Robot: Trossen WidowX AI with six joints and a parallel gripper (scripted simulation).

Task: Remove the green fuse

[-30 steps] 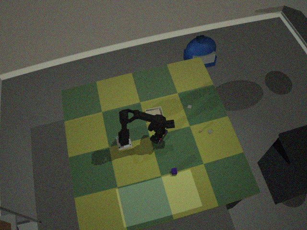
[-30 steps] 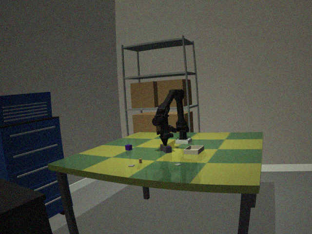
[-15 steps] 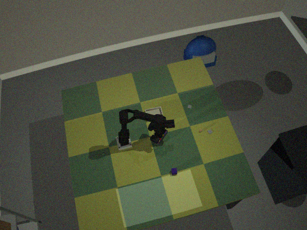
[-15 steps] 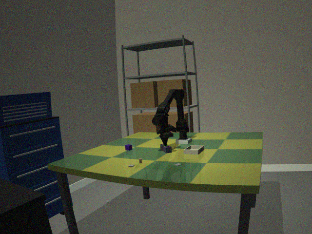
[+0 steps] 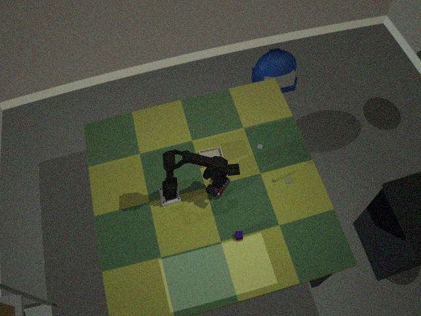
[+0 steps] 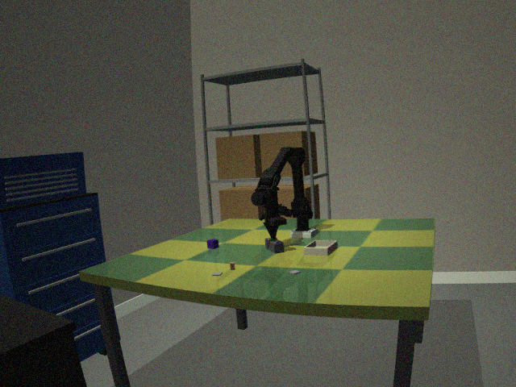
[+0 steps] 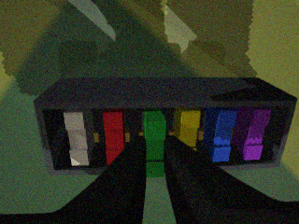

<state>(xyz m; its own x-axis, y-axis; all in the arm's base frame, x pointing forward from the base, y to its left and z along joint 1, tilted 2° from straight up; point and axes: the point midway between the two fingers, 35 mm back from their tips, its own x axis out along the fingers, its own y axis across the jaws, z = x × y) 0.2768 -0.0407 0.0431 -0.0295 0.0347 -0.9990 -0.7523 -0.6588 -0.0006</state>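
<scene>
Right now my gripper tip is 2 cm above the yellow fuse, 1 cm to the right of it and 1 cm short of it. From my gripper tip the other things lie so: blue fuse: 3 cm ahead, 2 cm to the left, 2 cm below; then green fuse: 1 cm below; then red fuse: 2 cm below, 1 cm to the right, 1 cm behind.
</scene>
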